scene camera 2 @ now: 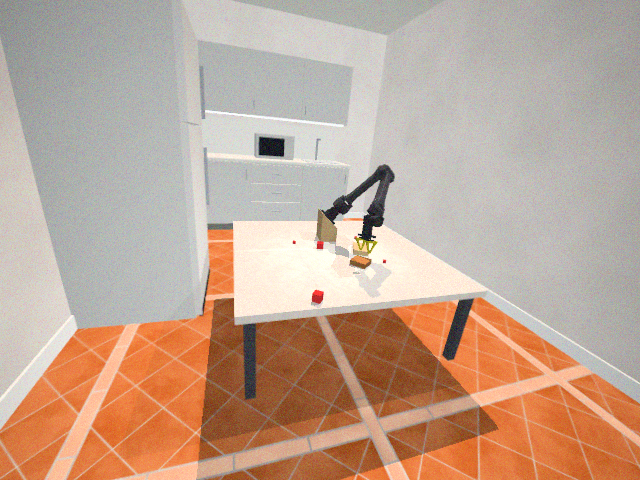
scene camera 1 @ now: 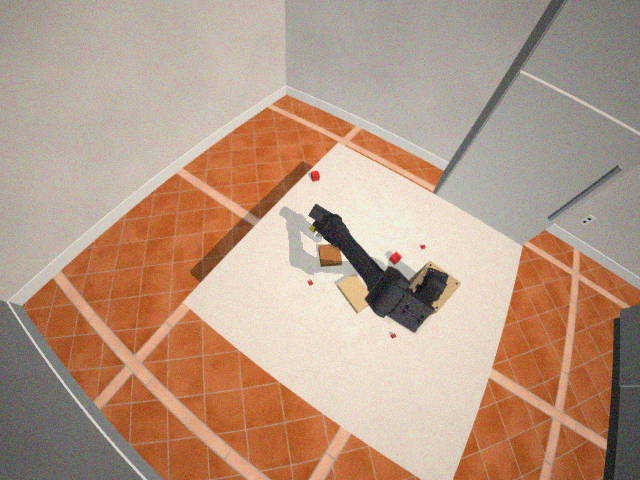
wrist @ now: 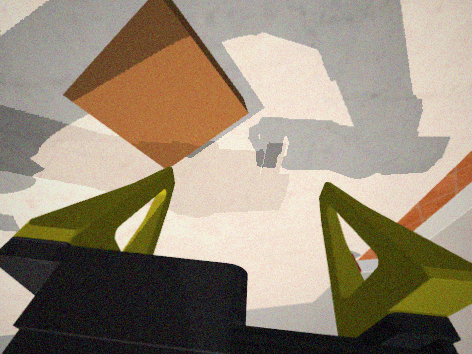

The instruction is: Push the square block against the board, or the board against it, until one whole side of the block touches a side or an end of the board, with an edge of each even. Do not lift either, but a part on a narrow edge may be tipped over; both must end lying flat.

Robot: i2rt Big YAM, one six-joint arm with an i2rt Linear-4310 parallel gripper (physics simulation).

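Places are measured from the arm's base along level axes (x ahead, y right, z down), in metres.
Pixels of known places: gripper, fingertip midpoint: (scene camera 2: 364, 252) (scene camera 1: 323, 237) (wrist: 247, 182); arm's base at its link origin: (scene camera 2: 327, 217) (scene camera 1: 433, 283).
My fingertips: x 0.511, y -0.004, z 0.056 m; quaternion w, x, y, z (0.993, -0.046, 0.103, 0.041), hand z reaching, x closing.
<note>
For each thing: its middle in the pictures, then the offset to it from my fingertips.
- square block at the middle of its body: (wrist: 164, 96) (scene camera 1: 330, 255) (scene camera 2: 360, 261) dx -0.056, dy -0.021, dz +0.088 m
- board at the middle of its body: (scene camera 1: 355, 293) (scene camera 2: 360, 248) dx -0.241, dy -0.132, dz +0.088 m
- base at the middle of its body: (scene camera 1: 393, 336) dx -0.467, dy -0.228, dz +0.095 m
The square block (scene camera 1: 329, 254) (scene camera 2: 360, 261) (wrist: 160, 105) is orange-brown and lies flat on the table. The board (scene camera 1: 352, 294) (scene camera 2: 356, 250) is pale tan and lies flat, apart from the block, on the side nearer the arm's base; the arm hides part of it in scene camera 1, and it does not show in the wrist view. My gripper (scene camera 1: 312, 228) (scene camera 2: 366, 251) (wrist: 247, 182) is open with nothing between its yellow-green fingers. It hangs above the table, off the block's side away from the board. In the wrist view the block shows ahead, beyond the left fingertip.
A red cube (scene camera 1: 315, 176) (scene camera 2: 317, 296) lies near the table edge, and another red cube (scene camera 1: 395, 257) (scene camera 2: 320, 244) near the arm's tan base plate (scene camera 1: 450, 285) (scene camera 2: 326, 230). Small red cubes lie at the left (scene camera 1: 310, 282) (scene camera 2: 384, 261), beyond the arm (scene camera 1: 422, 246) (scene camera 2: 294, 241), and near the base (scene camera 1: 393, 335).
</note>
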